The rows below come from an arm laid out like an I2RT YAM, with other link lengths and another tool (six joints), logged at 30 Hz.
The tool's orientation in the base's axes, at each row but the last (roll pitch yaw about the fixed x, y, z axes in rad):
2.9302 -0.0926 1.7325
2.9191 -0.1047 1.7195
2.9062 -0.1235 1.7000
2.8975 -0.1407 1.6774
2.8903 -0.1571 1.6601
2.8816 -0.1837 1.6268
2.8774 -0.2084 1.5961
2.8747 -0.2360 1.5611
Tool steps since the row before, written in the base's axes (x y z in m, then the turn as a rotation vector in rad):
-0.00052 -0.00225 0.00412 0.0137 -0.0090 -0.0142
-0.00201 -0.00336 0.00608 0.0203 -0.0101 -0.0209
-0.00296 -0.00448 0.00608 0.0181 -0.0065 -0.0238
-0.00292 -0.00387 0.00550 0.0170 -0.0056 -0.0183
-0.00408 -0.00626 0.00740 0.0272 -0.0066 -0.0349
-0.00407 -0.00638 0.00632 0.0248 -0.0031 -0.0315
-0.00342 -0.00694 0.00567 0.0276 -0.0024 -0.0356
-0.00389 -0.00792 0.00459 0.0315 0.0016 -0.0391
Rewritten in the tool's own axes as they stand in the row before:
-0.00175 0.00005 -0.00439 -0.0124 0.0091 0.0154
-0.00237 -0.00102 -0.00675 -0.0151 0.0138 0.0230
-0.00328 -0.00189 -0.00717 -0.0116 0.0114 0.0259
-0.00273 -0.00178 -0.00657 -0.0099 0.0117 0.0205
-0.00464 -0.00243 -0.00912 -0.0143 0.0174 0.0386
-0.00488 -0.00239 -0.00823 -0.0102 0.0160 0.0355
-0.00553 -0.00165 -0.00766 -0.0104 0.0176 0.0402
-0.00666 -0.00201 -0.00711 -0.0073 0.0202 0.0454

